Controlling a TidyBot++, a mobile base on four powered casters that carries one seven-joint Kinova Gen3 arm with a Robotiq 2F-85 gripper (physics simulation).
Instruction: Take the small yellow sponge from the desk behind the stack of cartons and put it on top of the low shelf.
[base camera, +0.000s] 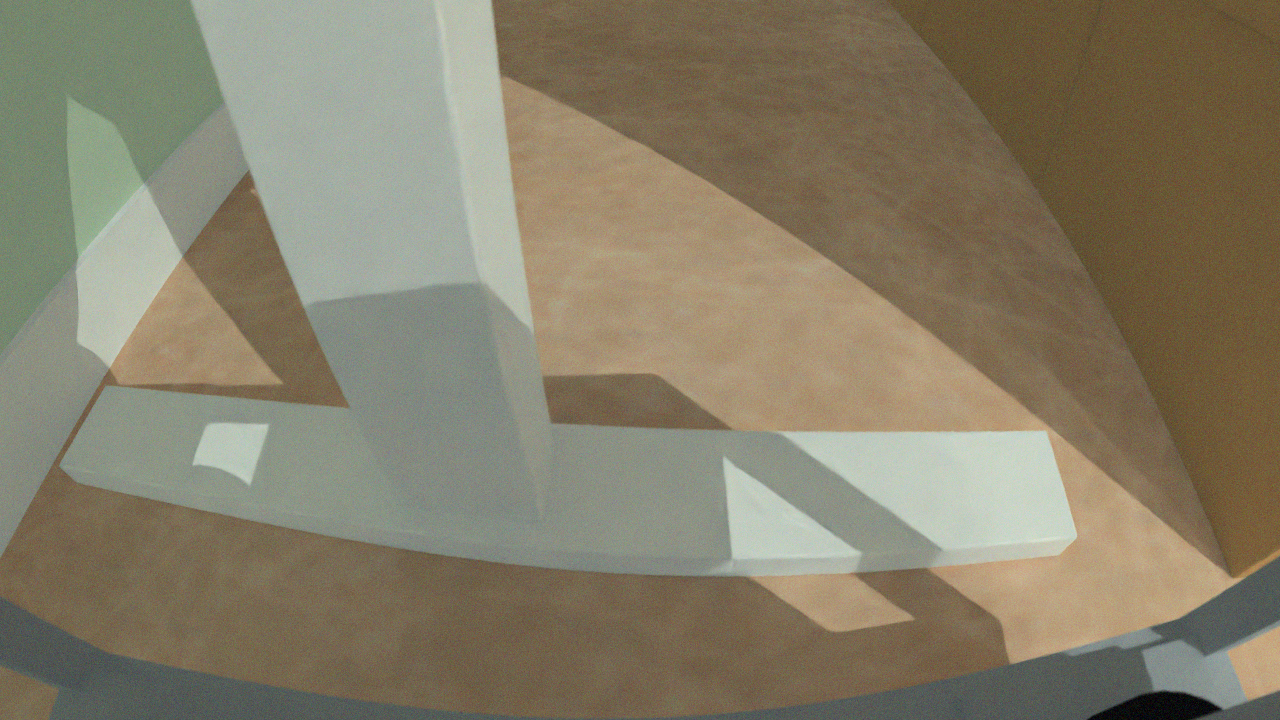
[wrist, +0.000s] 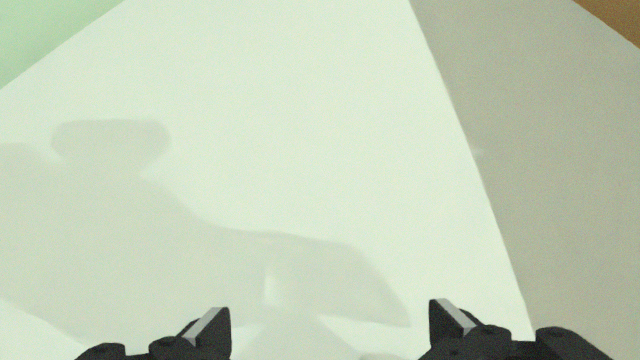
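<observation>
My gripper is open and empty at the bottom of the wrist view, its two dark fingers wide apart above the white desk top. The arm's shadow lies across the desk top at left and below. The height of the fingers above it is hard to tell. In the base camera view, a pale desk leg stands on a long flat foot. A tall brown carton side rises at the right. The small yellow sponge and the low shelf do not show in either view.
A green wall with a pale skirting board is at the left. Tan floor lies between the leg and the carton. A brown patch shows past the shaded desk at the top right. Grey base parts edge the bottom.
</observation>
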